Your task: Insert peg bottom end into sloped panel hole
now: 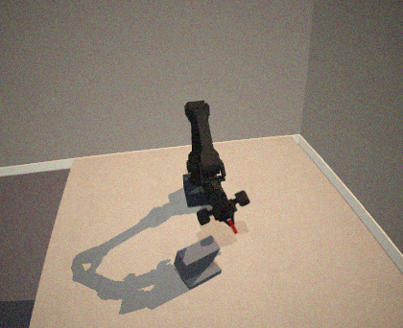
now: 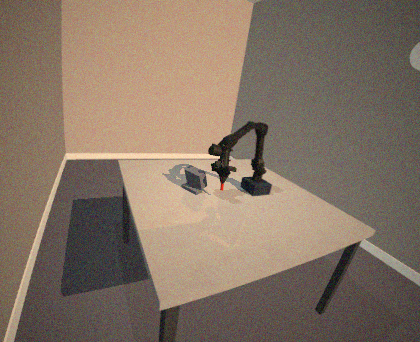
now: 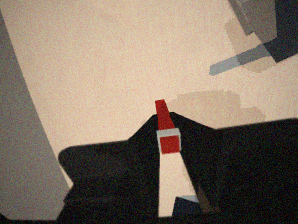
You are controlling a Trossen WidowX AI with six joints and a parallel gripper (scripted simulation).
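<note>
Now: gripper tip 16 cm to the left of the grey sloped panel, 8 cm short of it and 2 cm above it. The rest, counted from my gripper tip: red square peg (2 cm above, 1 cm to the right).
</note>
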